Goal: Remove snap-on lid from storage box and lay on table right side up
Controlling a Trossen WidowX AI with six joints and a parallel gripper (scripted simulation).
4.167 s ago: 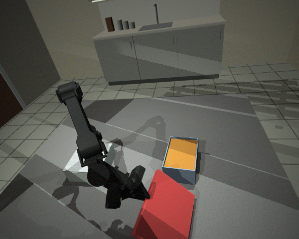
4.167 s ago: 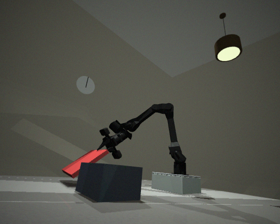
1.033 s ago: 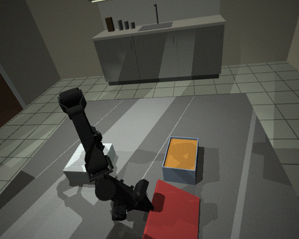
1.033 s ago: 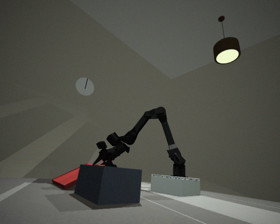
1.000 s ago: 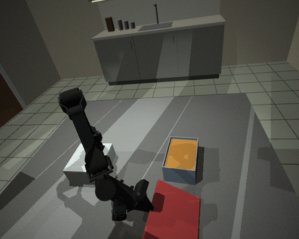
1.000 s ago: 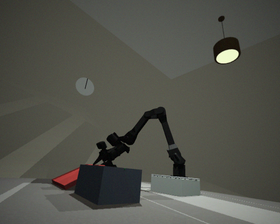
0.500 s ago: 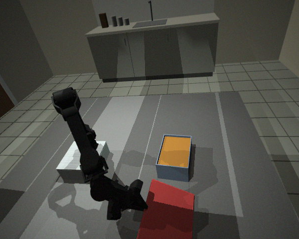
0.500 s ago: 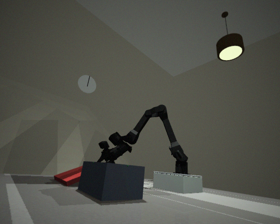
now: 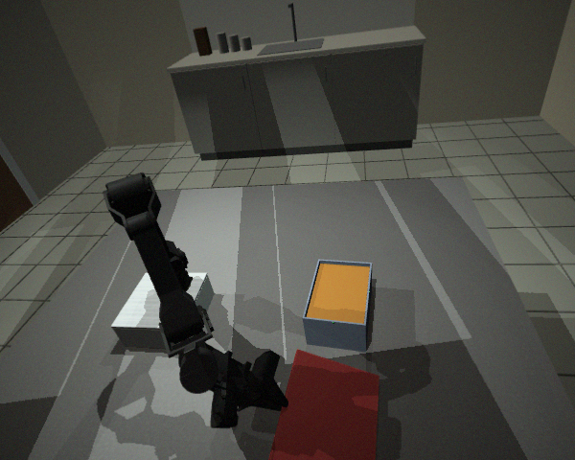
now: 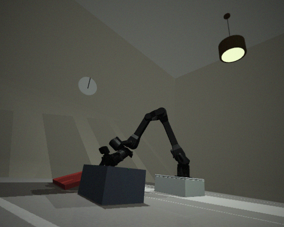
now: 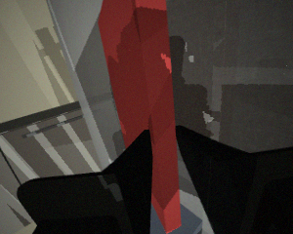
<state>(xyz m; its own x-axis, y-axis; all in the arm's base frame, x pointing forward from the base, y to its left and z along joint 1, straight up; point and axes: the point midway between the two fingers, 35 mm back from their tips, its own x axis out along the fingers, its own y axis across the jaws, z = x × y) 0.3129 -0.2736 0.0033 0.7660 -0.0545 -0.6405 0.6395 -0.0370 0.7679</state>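
My gripper tip is now 8 cm short of the red lid and 2 cm above it. Also, from my gripper tip: storage box: 28 cm to the left, 8 cm ahead, 2 cm below.
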